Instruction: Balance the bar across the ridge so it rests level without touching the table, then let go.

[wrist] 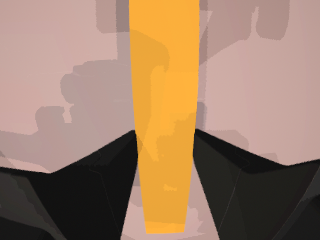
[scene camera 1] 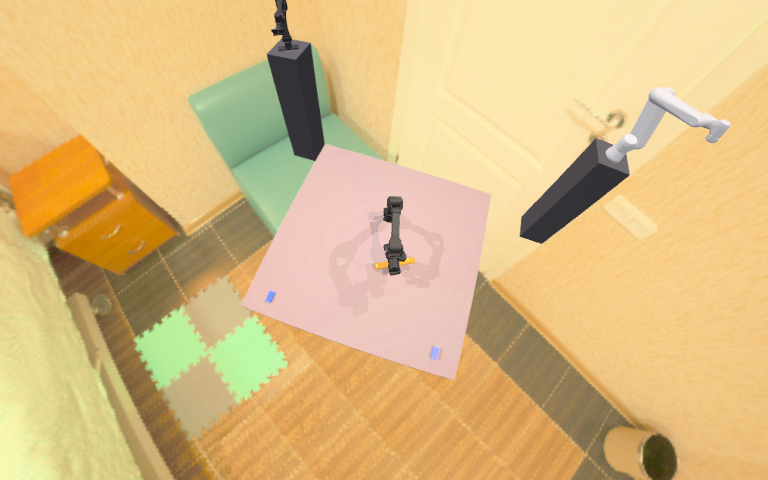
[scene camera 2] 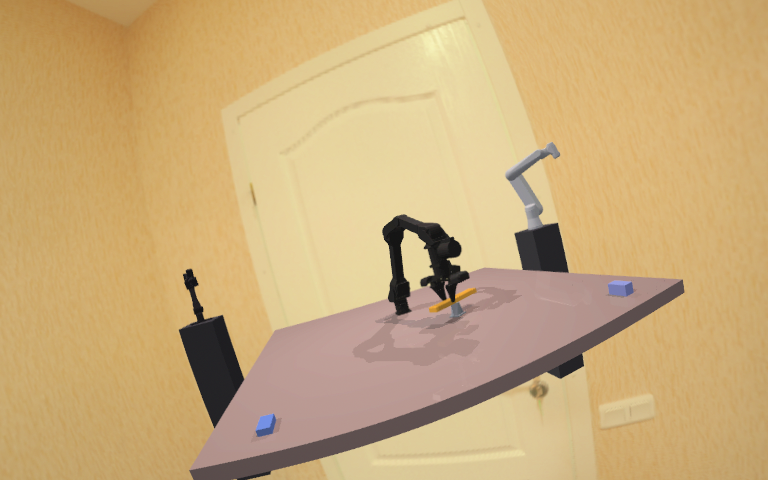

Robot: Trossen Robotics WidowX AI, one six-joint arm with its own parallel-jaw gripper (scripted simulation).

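Observation:
Scene camera 2 shows the gripper (scene camera 2: pixel 449 302). The wrist view takes in the gripper (wrist: pixel 164 136) too, along with a bar (wrist: pixel 165 50).

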